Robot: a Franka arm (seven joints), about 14 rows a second.
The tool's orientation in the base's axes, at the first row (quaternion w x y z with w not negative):
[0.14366, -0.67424, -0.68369, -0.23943]
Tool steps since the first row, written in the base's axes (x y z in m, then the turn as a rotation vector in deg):
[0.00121, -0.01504, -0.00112, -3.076, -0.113, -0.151]
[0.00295, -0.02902, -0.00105, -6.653, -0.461, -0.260]
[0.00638, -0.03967, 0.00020, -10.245, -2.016, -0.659]
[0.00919, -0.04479, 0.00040, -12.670, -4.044, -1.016]
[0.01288, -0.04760, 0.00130, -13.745, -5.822, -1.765]
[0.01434, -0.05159, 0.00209, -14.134, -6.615, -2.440]
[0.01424, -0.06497, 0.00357, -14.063, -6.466, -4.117]
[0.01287, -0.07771, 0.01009, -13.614, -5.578, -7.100]
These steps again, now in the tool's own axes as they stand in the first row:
[-0.01347, 0.00141, -0.00674, -0.022, -3.065, -0.320]
[-0.02545, 0.00347, -0.01386, -0.199, -6.615, -0.862]
[-0.03406, 0.00729, -0.02003, -1.555, -10.190, -1.790]
[-0.03846, 0.01023, -0.02252, -3.350, -12.592, -2.852]
[-0.04057, 0.01407, -0.02427, -5.203, -13.715, -3.282]
[-0.04364, 0.01572, -0.02684, -6.211, -14.171, -3.175]
[-0.05428, 0.01614, -0.03507, -6.958, -14.329, -1.672]
[-0.06170, 0.01595, -0.04739, -7.772, -14.304, 1.365]

